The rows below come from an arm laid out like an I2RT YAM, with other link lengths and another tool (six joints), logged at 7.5 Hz.
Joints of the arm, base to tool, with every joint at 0 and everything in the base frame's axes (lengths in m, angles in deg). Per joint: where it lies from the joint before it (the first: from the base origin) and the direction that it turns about. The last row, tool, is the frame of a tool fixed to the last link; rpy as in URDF.
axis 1: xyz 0 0 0.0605 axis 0 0 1
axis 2: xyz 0.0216 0.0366 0.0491 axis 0 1 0
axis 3: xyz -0.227 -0.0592 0 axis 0 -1 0
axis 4: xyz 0.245 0.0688 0.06 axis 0 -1 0
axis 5: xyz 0.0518 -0.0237 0.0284 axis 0 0 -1
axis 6: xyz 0.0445 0 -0.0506 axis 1 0 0
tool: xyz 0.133 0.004 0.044 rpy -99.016 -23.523 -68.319
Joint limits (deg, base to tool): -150..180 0..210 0..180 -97..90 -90..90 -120..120
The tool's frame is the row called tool.
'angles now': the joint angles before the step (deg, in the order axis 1, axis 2, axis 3, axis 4, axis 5, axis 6). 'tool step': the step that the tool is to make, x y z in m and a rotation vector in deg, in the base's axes. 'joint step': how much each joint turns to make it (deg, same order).
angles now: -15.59, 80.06, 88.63, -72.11, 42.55, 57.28
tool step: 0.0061, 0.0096, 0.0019, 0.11, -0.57, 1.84
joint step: 2.14, -0.12, 0.36, -0.30, -0.09, 0.51
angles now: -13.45, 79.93, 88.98, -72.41, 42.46, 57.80
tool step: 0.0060, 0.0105, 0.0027, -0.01, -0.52, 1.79
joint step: 2.41, 0.07, 0.63, -0.60, 0.19, 0.81
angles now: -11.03, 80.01, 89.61, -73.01, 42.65, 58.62
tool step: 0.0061, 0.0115, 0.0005, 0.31, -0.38, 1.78
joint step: 2.54, 0.23, 0.46, -0.69, 0.01, 1.15
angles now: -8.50, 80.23, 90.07, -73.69, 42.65, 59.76
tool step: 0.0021, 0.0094, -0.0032, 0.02, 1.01, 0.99
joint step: 2.26, 0.41, -0.21, -1.41, 0.64, 1.51
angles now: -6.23, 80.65, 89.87, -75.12, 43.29, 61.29
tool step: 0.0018, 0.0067, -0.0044, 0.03, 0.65, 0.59
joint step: 1.64, 0.29, -0.68, -0.58, 0.44, 1.31
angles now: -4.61, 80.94, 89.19, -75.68, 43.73, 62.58
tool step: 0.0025, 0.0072, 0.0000, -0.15, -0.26, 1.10
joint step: 1.67, -0.16, -0.29, -0.06, 0.34, 0.66
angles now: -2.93, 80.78, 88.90, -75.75, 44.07, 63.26
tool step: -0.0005, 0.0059, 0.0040, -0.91, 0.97, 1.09
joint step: 1.62, 0.11, 0.69, -1.65, 1.07, 0.19
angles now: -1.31, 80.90, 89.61, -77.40, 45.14, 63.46
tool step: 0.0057, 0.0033, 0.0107, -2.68, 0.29, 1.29
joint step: 1.52, 1.01, 1.79, -0.23, 2.58, -1.12
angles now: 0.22, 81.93, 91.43, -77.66, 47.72, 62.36
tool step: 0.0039, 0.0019, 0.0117, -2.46, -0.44, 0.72
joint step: 1.11, 0.67, 1.70, 0.04, 2.43, -0.88
